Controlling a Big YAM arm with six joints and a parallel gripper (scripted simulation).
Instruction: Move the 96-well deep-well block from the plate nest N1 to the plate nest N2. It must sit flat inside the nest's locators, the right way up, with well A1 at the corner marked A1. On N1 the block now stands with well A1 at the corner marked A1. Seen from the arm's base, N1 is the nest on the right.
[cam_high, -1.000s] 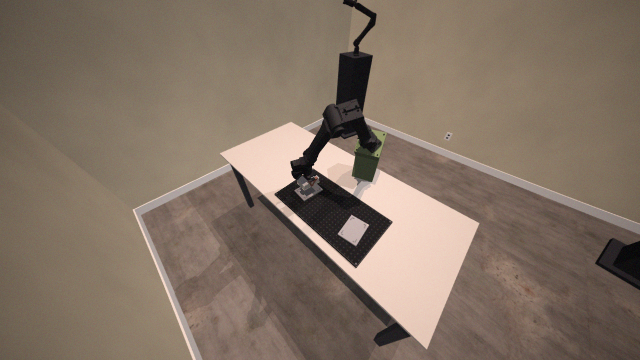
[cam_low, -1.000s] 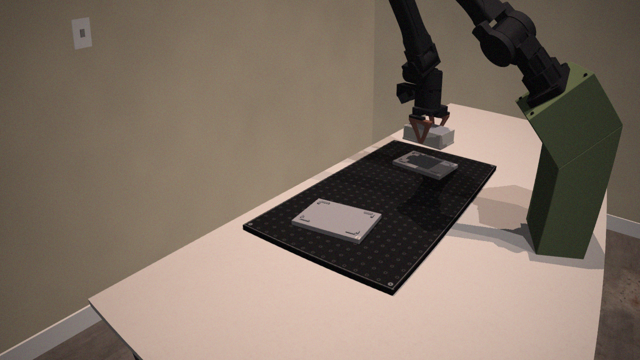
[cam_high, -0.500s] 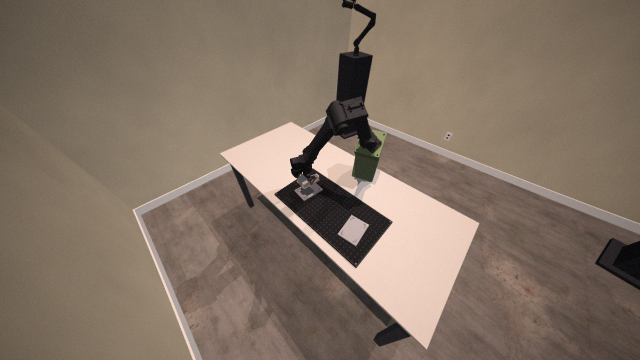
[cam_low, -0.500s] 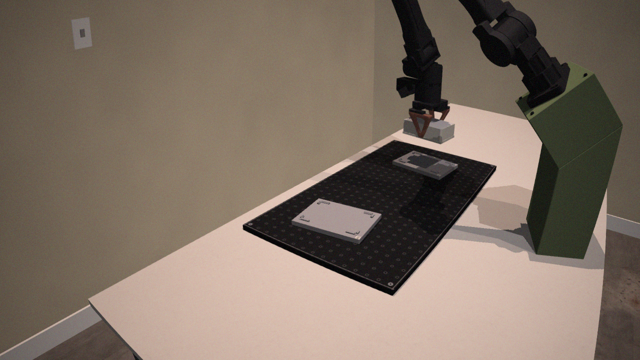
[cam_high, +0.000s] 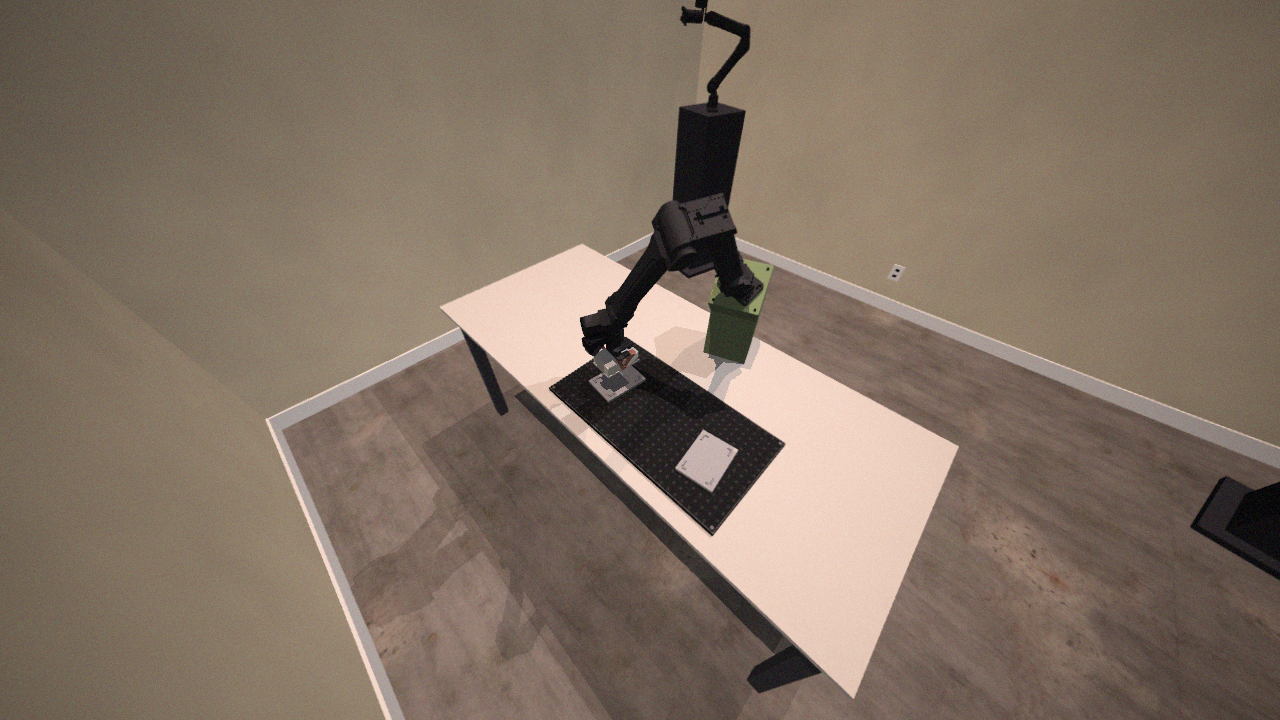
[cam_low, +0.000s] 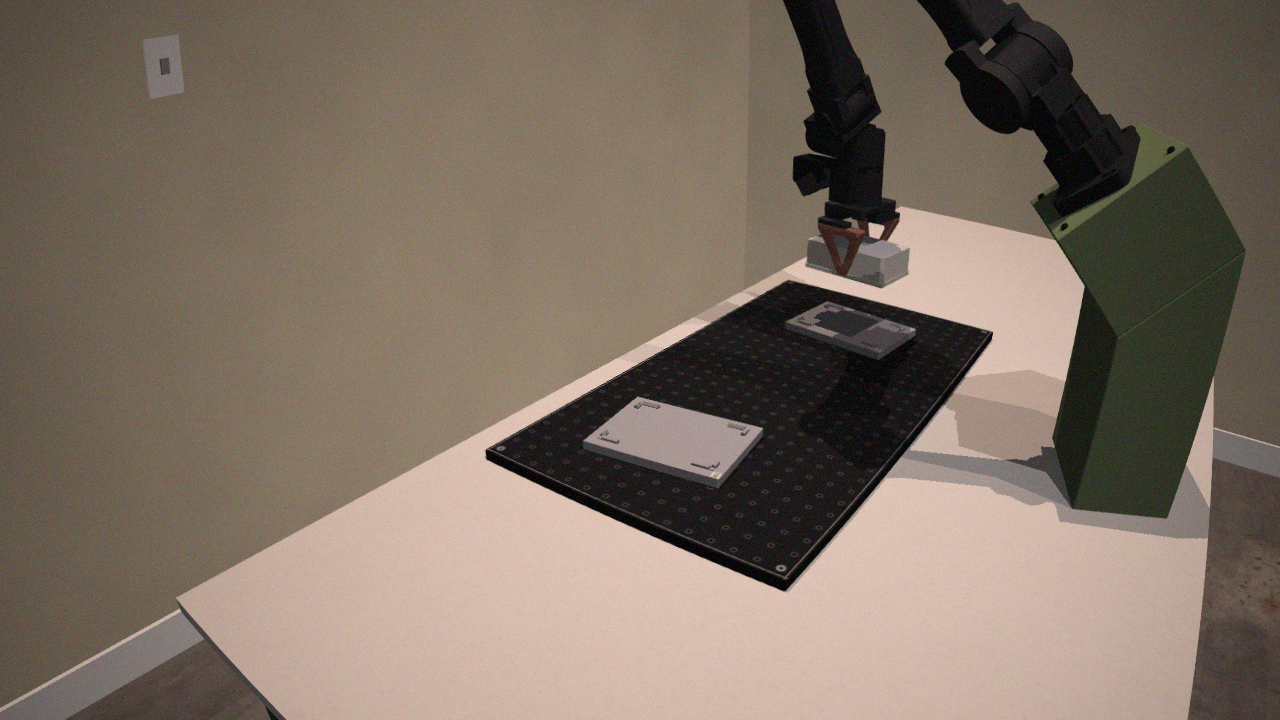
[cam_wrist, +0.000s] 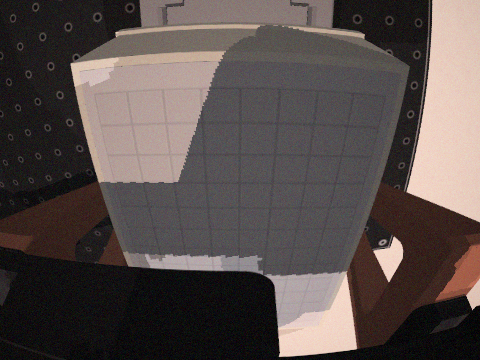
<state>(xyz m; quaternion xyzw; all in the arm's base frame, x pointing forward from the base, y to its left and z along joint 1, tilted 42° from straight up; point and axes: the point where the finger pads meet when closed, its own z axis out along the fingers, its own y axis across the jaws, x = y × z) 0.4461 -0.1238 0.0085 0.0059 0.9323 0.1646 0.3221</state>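
My hand is 41 cm to the right of the plate nest N2, 10 cm above it and 7 cm past it. Also, from my hand: 96-well deep-well block (1 cm above); plate nest N1 (10 cm below).
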